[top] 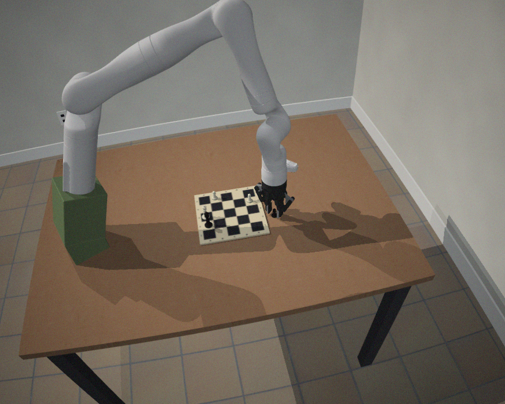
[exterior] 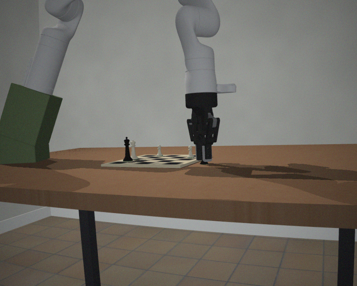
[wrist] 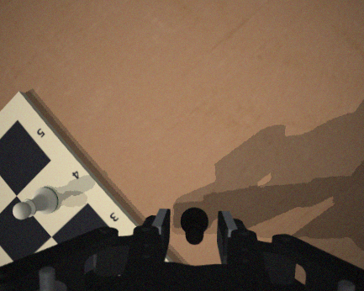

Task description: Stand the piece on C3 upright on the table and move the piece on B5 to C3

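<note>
The black pawn lies 1 cm below my hand. Round my hand: tall white piece 21 cm behind, 7 cm to the left, 1 cm above; then chessboard 13 cm behind, 6 cm to the left, 2 cm below; then black king 21 cm behind, 3 cm to the left, 1 cm above.
</note>
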